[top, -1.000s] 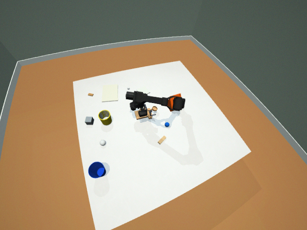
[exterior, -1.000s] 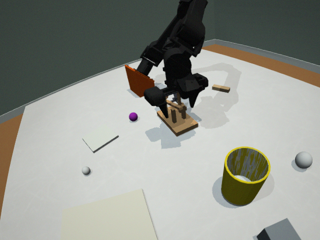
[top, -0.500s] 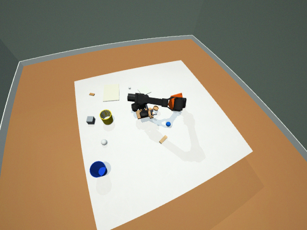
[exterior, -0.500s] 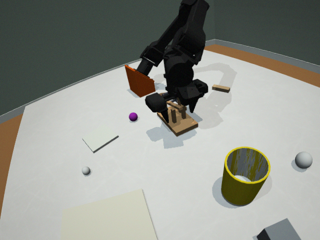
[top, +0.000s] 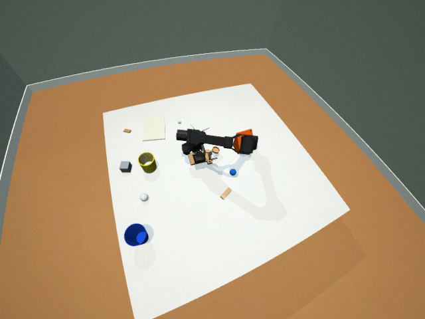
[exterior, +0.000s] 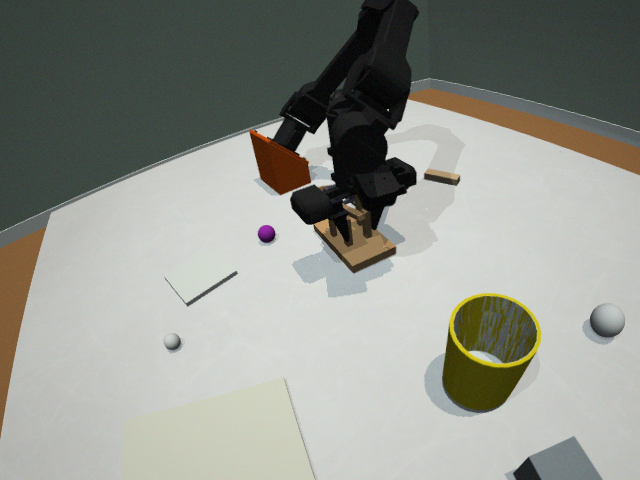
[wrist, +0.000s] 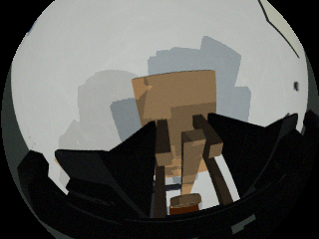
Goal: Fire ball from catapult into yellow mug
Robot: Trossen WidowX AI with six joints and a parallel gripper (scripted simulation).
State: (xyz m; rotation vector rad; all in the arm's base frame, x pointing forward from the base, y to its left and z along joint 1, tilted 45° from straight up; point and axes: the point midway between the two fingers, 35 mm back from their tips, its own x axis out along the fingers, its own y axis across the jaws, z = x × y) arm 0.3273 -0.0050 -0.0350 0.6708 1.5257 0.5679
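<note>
Now: the purple ball 13 cm behind my gripper tip, 11 cm to the right of it and 2 cm below it. Round my gripper tip: wooden catapult: 7 cm behind, 3 cm to the left, 2 cm above; then blue ball: 17 cm behind, 17 cm to the left, 1 cm below; then thin plate: 12 cm behind, 25 cm to the right, 3 cm below.
</note>
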